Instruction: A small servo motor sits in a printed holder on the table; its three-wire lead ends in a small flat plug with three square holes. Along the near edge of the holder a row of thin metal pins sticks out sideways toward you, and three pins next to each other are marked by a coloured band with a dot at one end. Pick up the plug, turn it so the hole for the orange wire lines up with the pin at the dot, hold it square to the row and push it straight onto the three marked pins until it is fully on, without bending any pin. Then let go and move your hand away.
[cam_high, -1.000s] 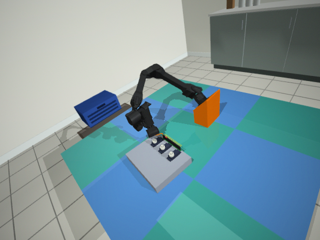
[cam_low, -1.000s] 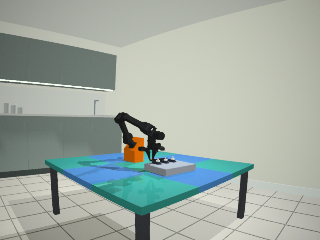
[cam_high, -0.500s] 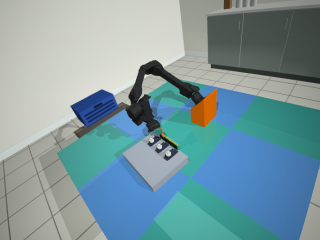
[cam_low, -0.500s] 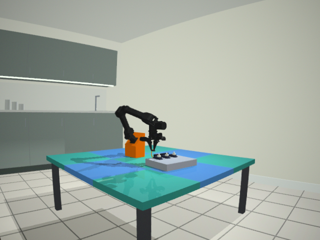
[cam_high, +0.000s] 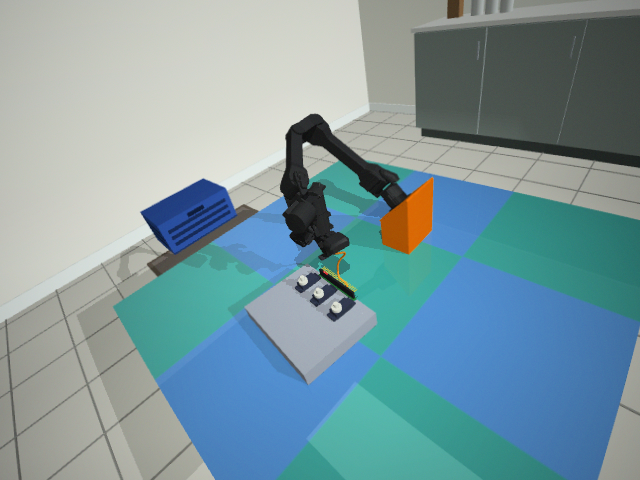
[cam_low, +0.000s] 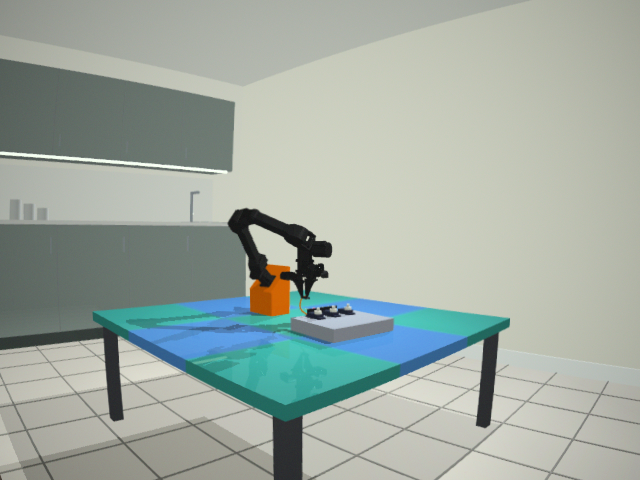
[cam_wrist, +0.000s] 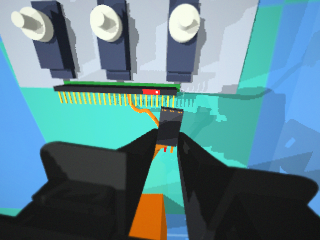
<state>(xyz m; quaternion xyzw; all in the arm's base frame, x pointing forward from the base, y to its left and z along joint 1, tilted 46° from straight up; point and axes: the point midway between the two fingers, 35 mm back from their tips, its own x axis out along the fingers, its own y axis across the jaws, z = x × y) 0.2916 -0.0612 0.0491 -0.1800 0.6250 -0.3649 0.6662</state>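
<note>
Now: the red band 30 mm ahead of my gripper tip, 20 mm to the left of it and 40 mm below it. The rest, counted from my gripper tip: grey printed holder (200 mm ahead, 30 mm to the left, 90 mm below).
</note>
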